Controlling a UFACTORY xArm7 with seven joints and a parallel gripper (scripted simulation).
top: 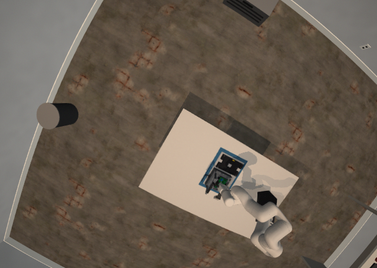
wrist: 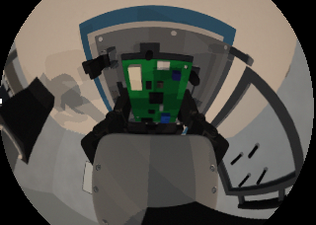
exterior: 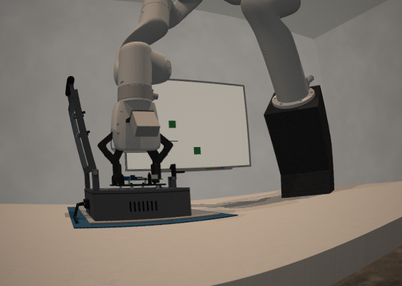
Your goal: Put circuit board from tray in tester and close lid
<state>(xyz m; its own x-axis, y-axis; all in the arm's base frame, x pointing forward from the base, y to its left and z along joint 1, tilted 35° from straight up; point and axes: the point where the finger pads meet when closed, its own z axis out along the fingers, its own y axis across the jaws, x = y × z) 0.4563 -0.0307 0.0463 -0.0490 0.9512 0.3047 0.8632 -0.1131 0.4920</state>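
Now: the green circuit board right at my hand. Round my hand: lid 120 mm ahead, 10 mm to the left, 100 mm above; latch hook 70 mm behind, 50 mm to the left, 10 mm above.
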